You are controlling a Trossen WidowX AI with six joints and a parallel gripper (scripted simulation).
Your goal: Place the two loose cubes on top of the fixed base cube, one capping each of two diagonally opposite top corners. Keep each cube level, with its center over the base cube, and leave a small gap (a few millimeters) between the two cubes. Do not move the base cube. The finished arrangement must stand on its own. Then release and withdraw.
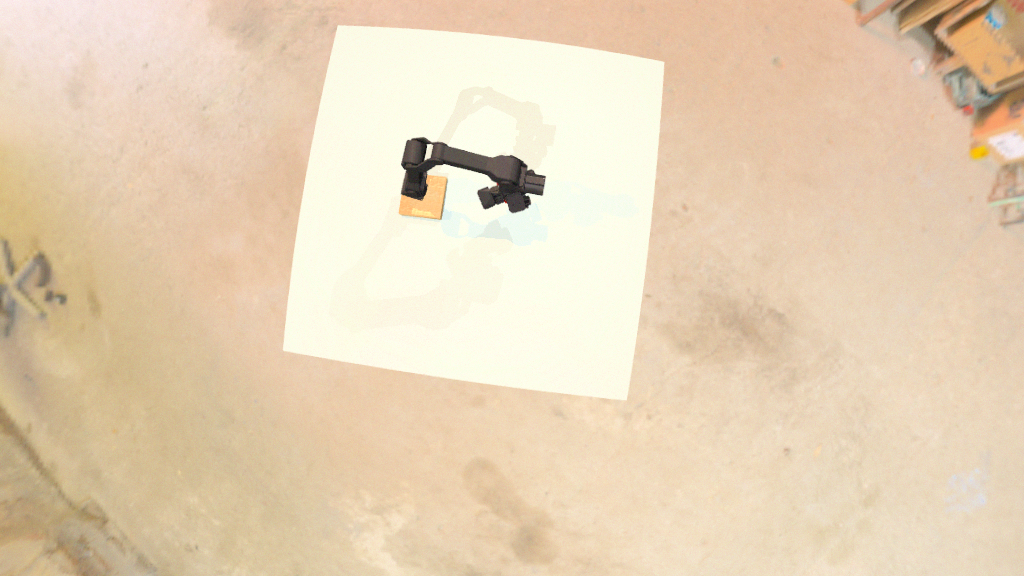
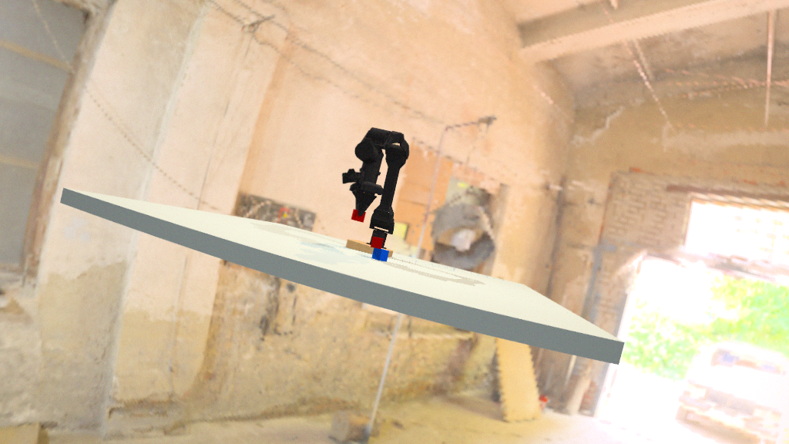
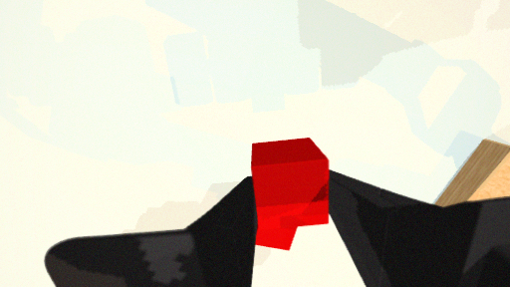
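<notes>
My gripper tip is 5 cm past the blue cube, 8 cm to the right of it and 10 cm above it.
</notes>
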